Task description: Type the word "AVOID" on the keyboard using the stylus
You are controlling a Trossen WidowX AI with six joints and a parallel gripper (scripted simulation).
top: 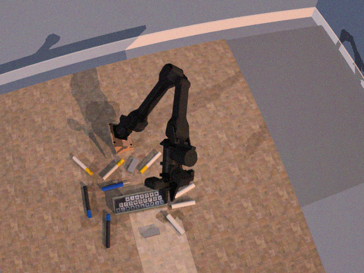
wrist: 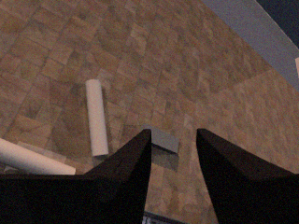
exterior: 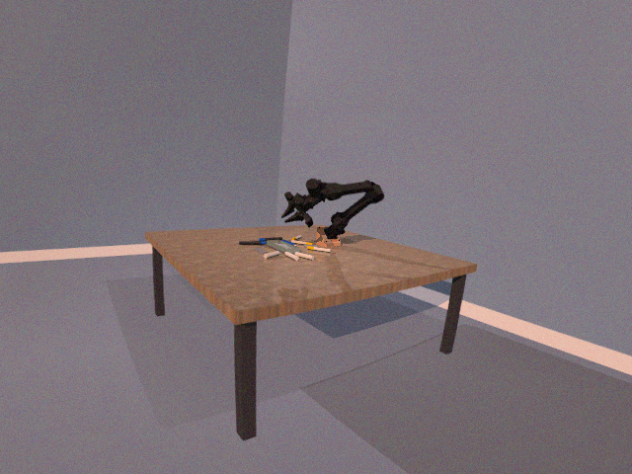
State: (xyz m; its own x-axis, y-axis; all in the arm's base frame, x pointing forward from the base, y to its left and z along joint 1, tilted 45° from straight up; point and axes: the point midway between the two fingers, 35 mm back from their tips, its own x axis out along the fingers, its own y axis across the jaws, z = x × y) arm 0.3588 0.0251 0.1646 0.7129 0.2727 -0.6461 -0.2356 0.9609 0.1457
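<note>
The blue stylus is 17 cm behind my gripper tip, 17 cm to the right of it and 15 cm below it. Round my gripper tip: grey block (24 cm behind, 10 cm to the right, 16 cm below).
</note>
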